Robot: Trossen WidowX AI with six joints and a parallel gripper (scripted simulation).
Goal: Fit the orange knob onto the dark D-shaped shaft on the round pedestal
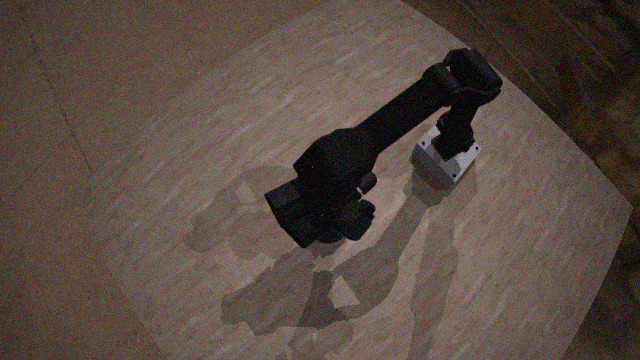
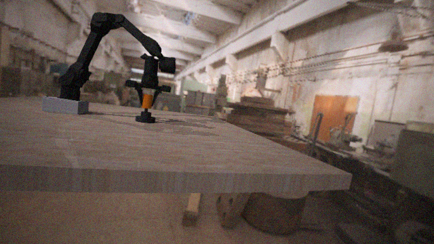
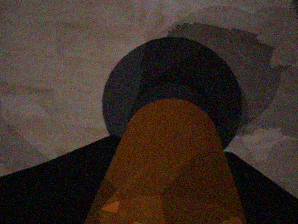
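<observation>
The orange knob lies 2 cm above my gripper tip. Also, from my gripper tip: dark pedestal: 4 cm below.
</observation>
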